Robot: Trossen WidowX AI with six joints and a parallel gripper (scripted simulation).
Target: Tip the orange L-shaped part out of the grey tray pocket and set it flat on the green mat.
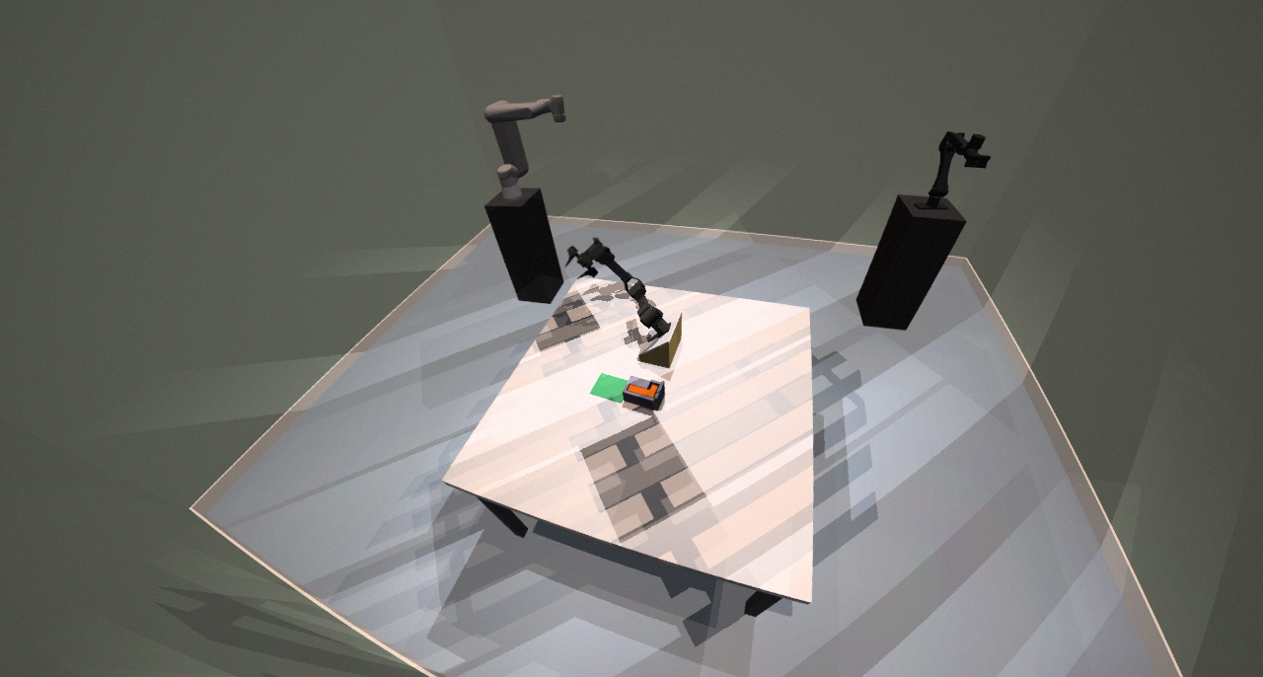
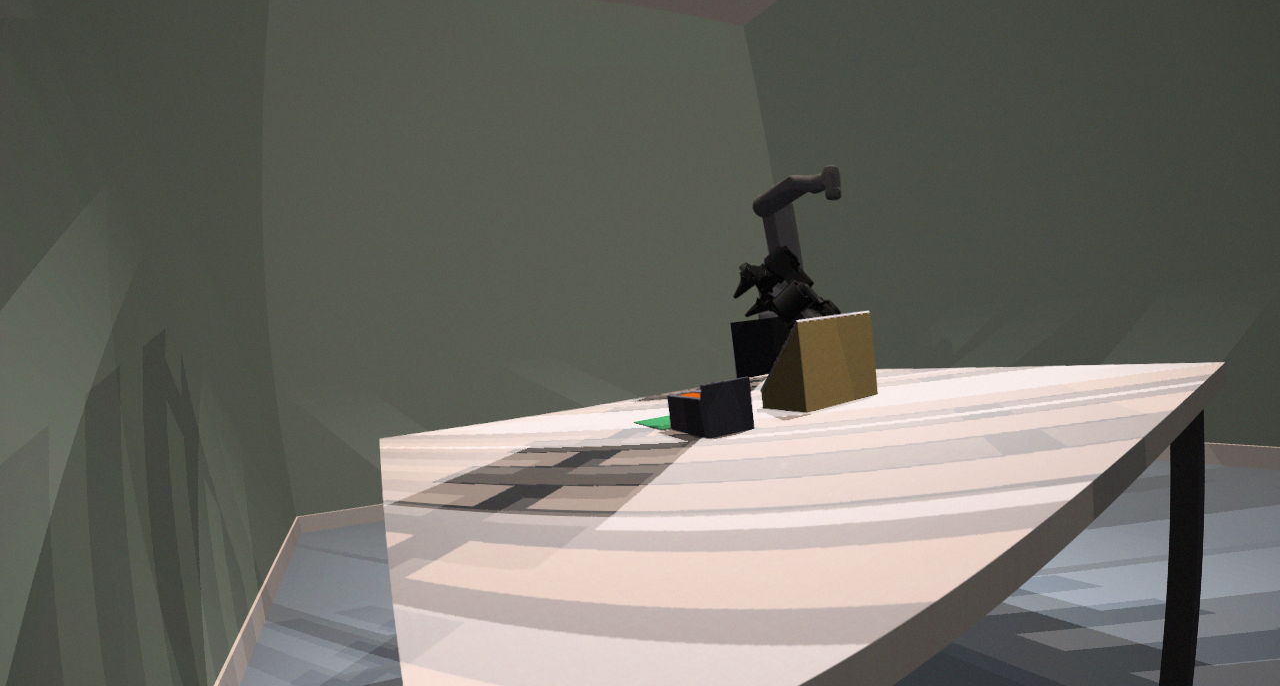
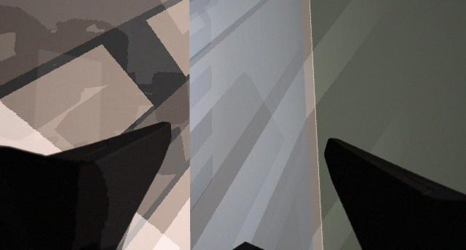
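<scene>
Now: gripper tip 510 mm short of the orange L-shaped part, 490 mm to the right of it and 180 mm above it. Round my gripper tip: green mat (480 mm ahead, 330 mm to the left, 240 mm below).
</scene>
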